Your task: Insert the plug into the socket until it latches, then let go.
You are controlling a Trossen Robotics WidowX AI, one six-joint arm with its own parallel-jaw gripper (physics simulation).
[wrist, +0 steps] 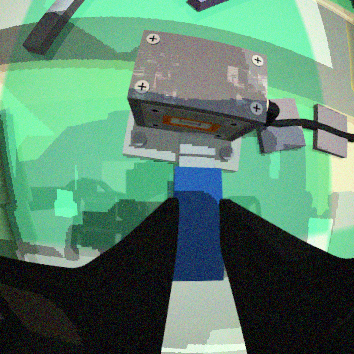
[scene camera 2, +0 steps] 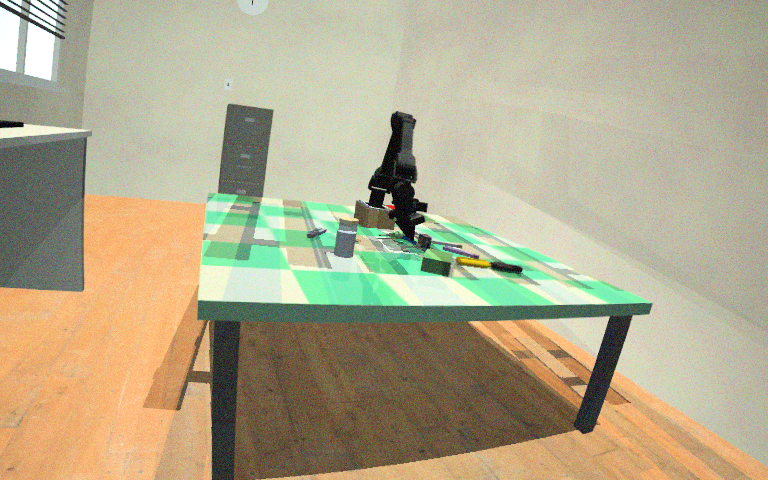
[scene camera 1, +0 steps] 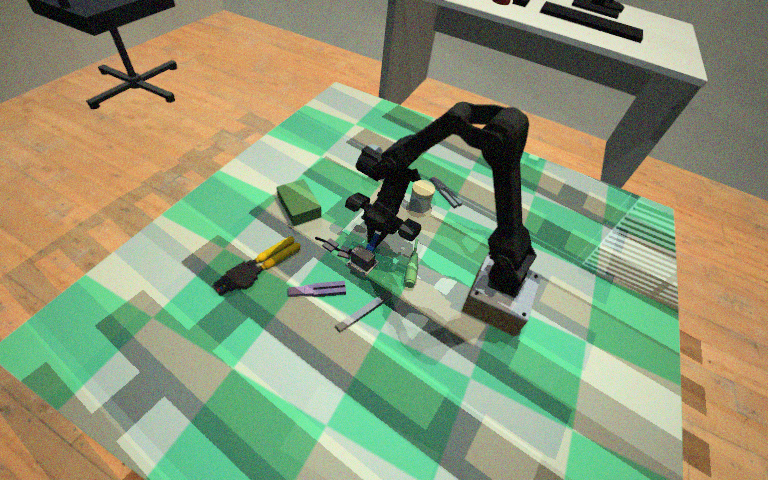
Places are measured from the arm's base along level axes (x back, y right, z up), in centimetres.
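Pixels of known places: gripper, between the fingertips: (wrist: 197, 207) (scene camera 2: 411, 240) (scene camera 1: 372, 244); arm's base, origin of its link: (scene camera 2: 375, 205) (scene camera 1: 504, 280).
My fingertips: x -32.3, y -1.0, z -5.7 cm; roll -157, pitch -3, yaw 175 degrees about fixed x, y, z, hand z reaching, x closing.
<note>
Ahead of a thing's pixels: the offset from my fingertips to its top centre. "pt": to the spot under its first point.
The socket {dz +2.1, dx -0.6, dy -5.0 cm} (scene camera 1: 363, 258) (scene camera 2: 423, 241) (wrist: 197, 72) is a grey box with screws in its top and an orange-rimmed opening in the side facing the gripper. It sits on a light base plate {pt dz -1.9, dx +1.6, dy -2.8 cm} (wrist: 155, 148). My gripper (scene camera 1: 376, 235) (scene camera 2: 410, 237) (wrist: 197, 207) is shut on the blue plug {dz +1.4, dx +0.0, dy -0.2 cm} (scene camera 1: 372, 243) (wrist: 198, 181). In the wrist view the plug's pale metal tip {pt dz -0.8, dx -0.4, dy -2.2 cm} (wrist: 200, 156) points at the socket, shows over the base plate, and is outside the orange-rimmed opening. Its height above the plate is hard to tell. The plug's rear part lies between the dark fingers.
A black cable {pt dz -1.7, dx -7.3, dy -4.2 cm} (wrist: 305, 123) runs from the socket's side past grey blocks. A green bottle-shaped item {dz +0.4, dx +10.9, dy +1.3 cm} (scene camera 1: 411, 270) lies near the socket. Around stand or lie a green block {dz +1.7, dx -24.1, dy +3.7 cm} (scene camera 1: 298, 202) (scene camera 2: 436, 263), yellow-handled pliers {pt dz -0.8, dx -22.3, dy -22.3 cm} (scene camera 1: 243, 275), a purple tool {dz -1.1, dx -5.9, dy -17.0 cm} (scene camera 1: 317, 289), a grey bar {dz -1.3, dx +6.3, dy -16.7 cm} (scene camera 1: 360, 314) and a jar (scene camera 1: 421, 196) (scene camera 2: 346, 240).
</note>
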